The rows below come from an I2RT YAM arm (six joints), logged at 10 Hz.
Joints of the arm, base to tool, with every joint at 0 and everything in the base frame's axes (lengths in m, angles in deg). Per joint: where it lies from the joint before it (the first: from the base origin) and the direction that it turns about. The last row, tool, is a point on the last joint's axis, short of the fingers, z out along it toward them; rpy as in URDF.
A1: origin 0 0 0.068 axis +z
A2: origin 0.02 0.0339 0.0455 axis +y
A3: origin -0.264 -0.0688 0 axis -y
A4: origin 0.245 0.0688 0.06 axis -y
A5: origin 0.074 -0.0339 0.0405 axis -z
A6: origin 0.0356 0 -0.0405 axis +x
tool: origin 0 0 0 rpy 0 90 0
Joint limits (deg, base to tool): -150..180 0..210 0..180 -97..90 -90..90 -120..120
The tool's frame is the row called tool.
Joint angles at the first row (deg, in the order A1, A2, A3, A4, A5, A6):
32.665, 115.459, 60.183, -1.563, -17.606, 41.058
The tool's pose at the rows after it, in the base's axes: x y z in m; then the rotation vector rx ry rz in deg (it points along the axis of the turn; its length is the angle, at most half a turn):
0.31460, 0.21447, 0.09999, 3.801, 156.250, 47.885
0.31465, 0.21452, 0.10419, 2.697, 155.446, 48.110
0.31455, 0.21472, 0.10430, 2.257, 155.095, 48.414
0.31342, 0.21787, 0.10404, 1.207, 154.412, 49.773
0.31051, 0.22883, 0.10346, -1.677, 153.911, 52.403
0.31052, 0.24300, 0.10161, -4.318, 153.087, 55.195
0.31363, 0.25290, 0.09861, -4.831, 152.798, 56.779
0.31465, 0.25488, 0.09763, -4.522, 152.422, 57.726
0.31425, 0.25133, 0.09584, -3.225, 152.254, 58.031
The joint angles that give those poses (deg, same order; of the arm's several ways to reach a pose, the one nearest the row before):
32.664, 114.389, 59.943, -1.585, -17.585, 40.861
32.665, 113.711, 59.921, -1.564, -17.606, 40.184
32.687, 113.666, 59.767, -1.104, -17.737, 39.987
33.124, 113.777, 59.528, 0.186, -18.327, 40.009
34.611, 114.497, 60.029, 1.563, -19.639, 40.009
36.206, 116.159, 61.539, 3.224, -20.818, 40.337
37.037, 118.017, 63.352, 4.077, -21.365, 41.145
37.147, 118.475, 63.571, 4.950, -21.693, 41.736
36.774, 118.301, 62.631, 6.000, -21.737, 42.414

